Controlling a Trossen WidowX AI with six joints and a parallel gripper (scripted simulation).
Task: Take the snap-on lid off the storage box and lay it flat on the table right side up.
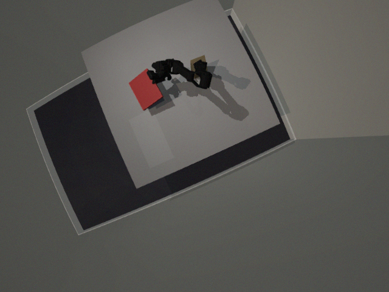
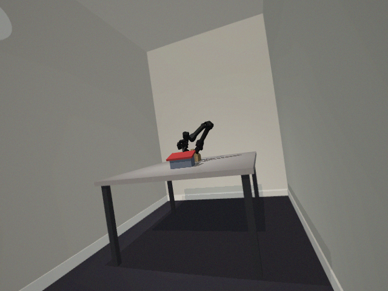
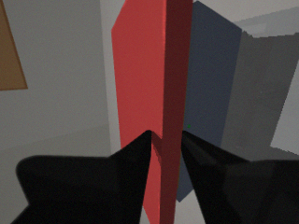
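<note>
My gripper tip is 80 mm short of the red lid and 10 mm above it. Round my gripper tip: storage box: 80 mm below, 70 mm ahead.
</note>
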